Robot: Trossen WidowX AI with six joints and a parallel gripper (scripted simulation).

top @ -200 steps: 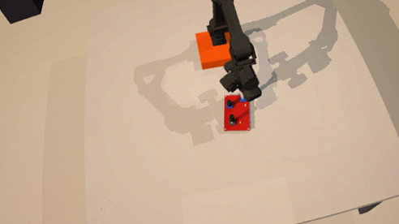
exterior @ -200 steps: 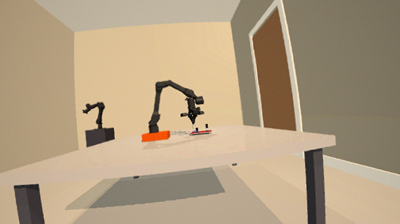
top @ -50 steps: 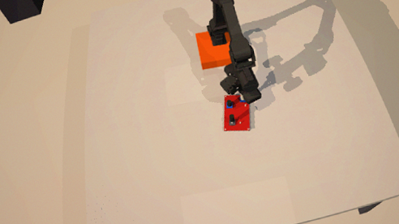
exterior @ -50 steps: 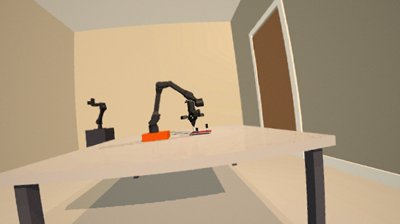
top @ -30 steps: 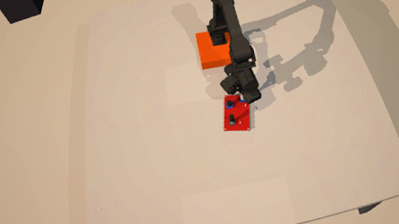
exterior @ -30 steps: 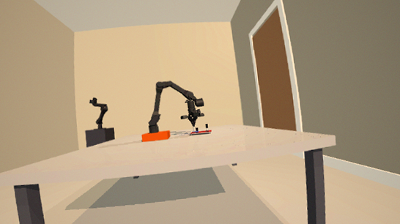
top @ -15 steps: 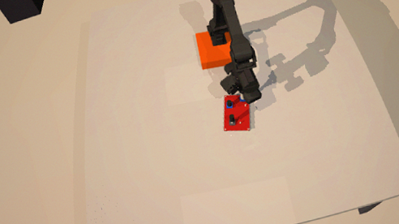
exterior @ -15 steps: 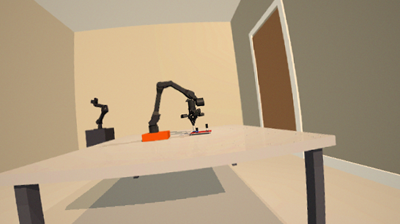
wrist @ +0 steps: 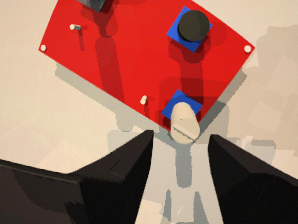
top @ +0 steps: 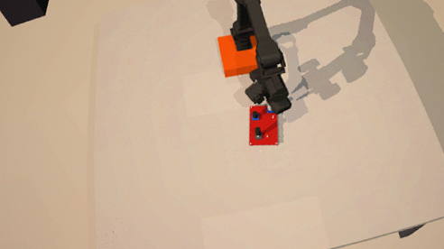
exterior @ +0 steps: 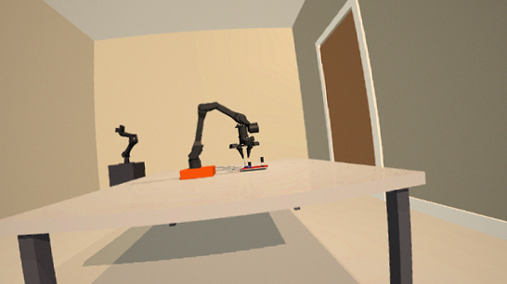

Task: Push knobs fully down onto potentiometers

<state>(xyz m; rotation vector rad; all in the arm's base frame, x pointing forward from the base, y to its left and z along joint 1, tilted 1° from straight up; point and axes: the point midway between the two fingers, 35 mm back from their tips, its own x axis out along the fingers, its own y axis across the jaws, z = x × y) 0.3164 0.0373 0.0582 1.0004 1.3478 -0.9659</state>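
My gripper tip is now 3 cm above the blue potentiometer. Also, from my gripper tip: grey potentiometer (9 cm ahead, 6 cm to the right, 3 cm below); then black knob (9 cm ahead, 6 cm to the right, 2 cm below).
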